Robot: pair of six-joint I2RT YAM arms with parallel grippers.
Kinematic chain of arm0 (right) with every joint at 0, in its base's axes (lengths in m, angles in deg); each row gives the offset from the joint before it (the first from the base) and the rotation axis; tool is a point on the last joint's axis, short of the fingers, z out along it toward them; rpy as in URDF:
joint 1: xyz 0 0 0.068 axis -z
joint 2: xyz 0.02 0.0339 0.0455 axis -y
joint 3: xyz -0.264 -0.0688 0 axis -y
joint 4: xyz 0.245 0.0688 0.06 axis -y
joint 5: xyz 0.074 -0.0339 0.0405 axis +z
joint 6: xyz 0.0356 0 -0.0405 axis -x
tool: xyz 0 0 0 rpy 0 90 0
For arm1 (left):
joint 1: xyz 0 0 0.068 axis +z
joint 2: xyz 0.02 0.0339 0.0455 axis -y
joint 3: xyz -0.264 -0.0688 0 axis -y
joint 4: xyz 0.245 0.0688 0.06 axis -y
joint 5: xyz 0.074 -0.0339 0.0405 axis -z
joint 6: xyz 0.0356 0 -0.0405 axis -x
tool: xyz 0 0 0 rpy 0 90 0
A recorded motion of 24 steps. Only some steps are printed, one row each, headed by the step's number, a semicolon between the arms.
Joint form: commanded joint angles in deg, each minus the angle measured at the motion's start. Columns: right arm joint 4, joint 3, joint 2, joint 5, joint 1, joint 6; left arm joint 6, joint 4, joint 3, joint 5, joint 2, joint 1.
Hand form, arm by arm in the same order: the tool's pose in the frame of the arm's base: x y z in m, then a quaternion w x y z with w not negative. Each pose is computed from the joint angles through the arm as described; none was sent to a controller.
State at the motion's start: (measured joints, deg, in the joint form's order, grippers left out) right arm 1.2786 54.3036 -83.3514 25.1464 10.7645 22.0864; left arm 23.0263 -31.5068 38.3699 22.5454 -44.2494 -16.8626
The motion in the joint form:
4: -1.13 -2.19 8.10 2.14 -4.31 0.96; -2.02 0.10 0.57 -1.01 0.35 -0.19
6: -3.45 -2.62 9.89 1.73 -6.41 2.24; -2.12 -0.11 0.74 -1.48 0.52 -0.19
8: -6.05 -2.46 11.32 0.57 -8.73 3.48; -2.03 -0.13 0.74 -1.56 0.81 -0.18
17: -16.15 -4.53 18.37 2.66 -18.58 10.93; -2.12 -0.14 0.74 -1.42 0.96 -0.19
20: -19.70 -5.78 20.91 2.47 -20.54 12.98; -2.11 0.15 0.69 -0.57 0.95 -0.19
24: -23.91 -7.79 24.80 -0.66 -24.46 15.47; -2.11 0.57 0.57 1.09 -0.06 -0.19
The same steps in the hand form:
4: 0.2988 -0.0174 0.2864 0.56884 -0.24576 0.78304 0.05362; 0.1542 -0.0610 0.2716 0.36461 0.05399 0.87913 -0.30213
6: 0.2917 -0.0061 0.2885 0.56183 -0.26615 0.78116 0.05748; 0.1538 -0.0605 0.2727 0.36734 0.05312 0.87920 -0.29876
8: 0.2857 0.0053 0.2916 0.55375 -0.28475 0.78039 0.05720; 0.1530 -0.0602 0.2734 0.36940 0.05246 0.87831 -0.29894
17: 0.2472 0.0507 0.2935 0.51851 -0.40582 0.74630 0.09741; 0.1525 -0.0602 0.2738 0.37021 0.05399 0.87754 -0.29991
20: 0.2330 0.0569 0.2904 0.50270 -0.43087 0.74253 0.10150; 0.1525 -0.0607 0.2740 0.36919 0.05765 0.87554 -0.30628
24: 0.2121 0.0669 0.2858 0.48277 -0.46311 0.73781 0.08996; 0.1550 -0.0625 0.2716 0.35855 0.06300 0.87593 -0.31658

